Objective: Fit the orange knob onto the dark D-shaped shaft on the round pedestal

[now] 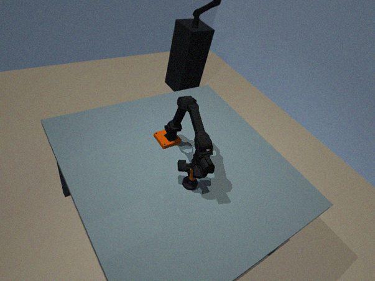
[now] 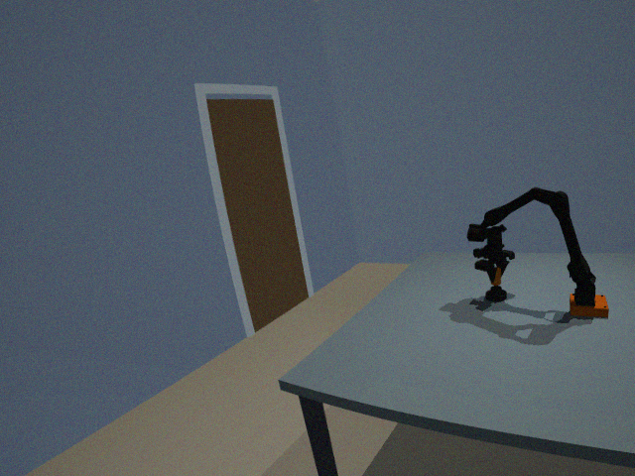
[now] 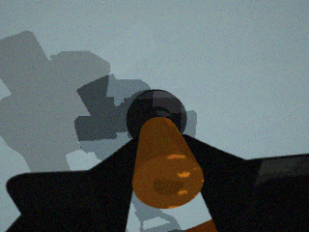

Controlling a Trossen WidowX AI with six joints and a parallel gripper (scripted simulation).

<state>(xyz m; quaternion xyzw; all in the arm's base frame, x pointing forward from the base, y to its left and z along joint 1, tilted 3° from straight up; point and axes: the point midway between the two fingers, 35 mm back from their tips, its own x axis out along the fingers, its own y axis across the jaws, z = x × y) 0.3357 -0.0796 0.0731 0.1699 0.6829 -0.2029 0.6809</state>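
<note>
My gripper tip is 2 cm below the orange knob. The rest, counted from my gripper tip: dark round pedestal: 4 cm below.
</note>
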